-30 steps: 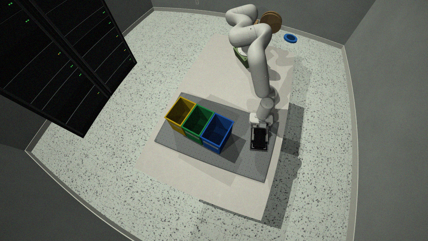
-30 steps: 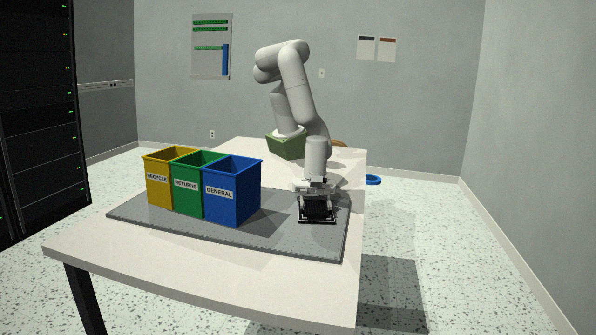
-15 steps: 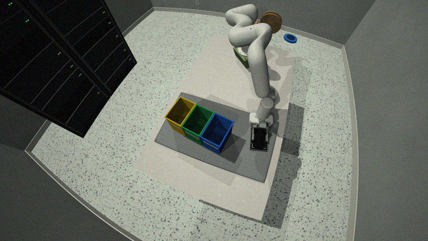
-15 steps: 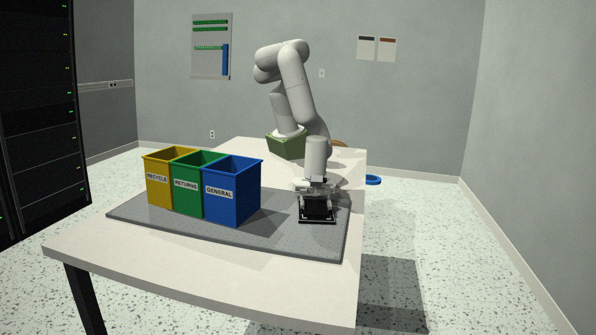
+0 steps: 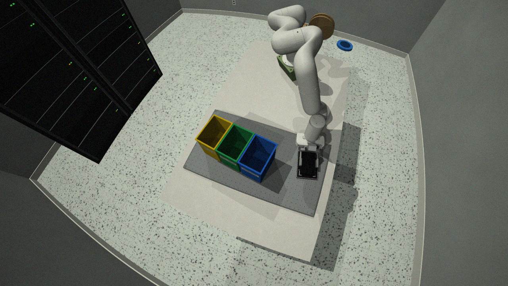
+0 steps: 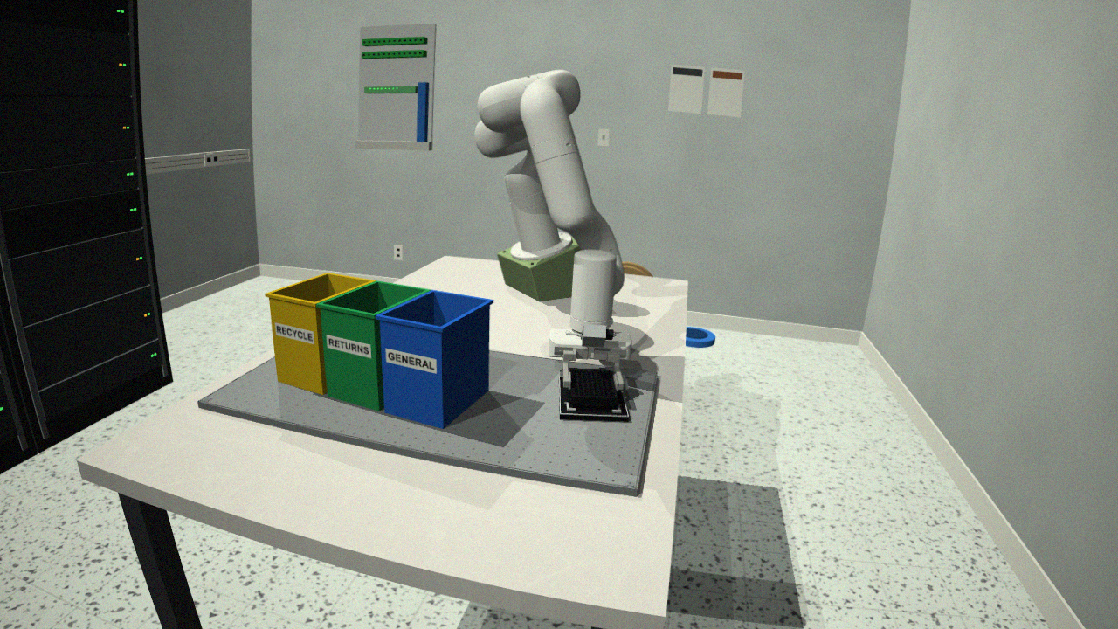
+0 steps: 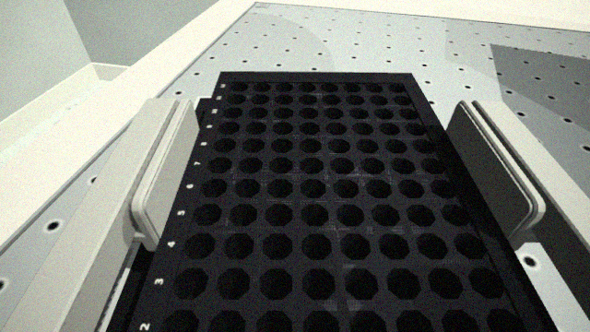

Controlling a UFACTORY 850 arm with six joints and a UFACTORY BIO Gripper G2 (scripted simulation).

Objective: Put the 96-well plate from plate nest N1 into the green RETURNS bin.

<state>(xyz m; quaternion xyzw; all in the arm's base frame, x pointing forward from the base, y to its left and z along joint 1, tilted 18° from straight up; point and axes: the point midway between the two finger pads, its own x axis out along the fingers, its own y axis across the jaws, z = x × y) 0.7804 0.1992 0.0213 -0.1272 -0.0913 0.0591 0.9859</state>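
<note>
Right now the black plate nest N1 is 3 cm below my hand. Also, from my hand: blue general bin (28 cm to the right, 6 cm ahead, 5 cm above); green returns bin (40 cm to the right, 5 cm above, 3 cm ahead); black 96-well plate (1 cm below).
</note>
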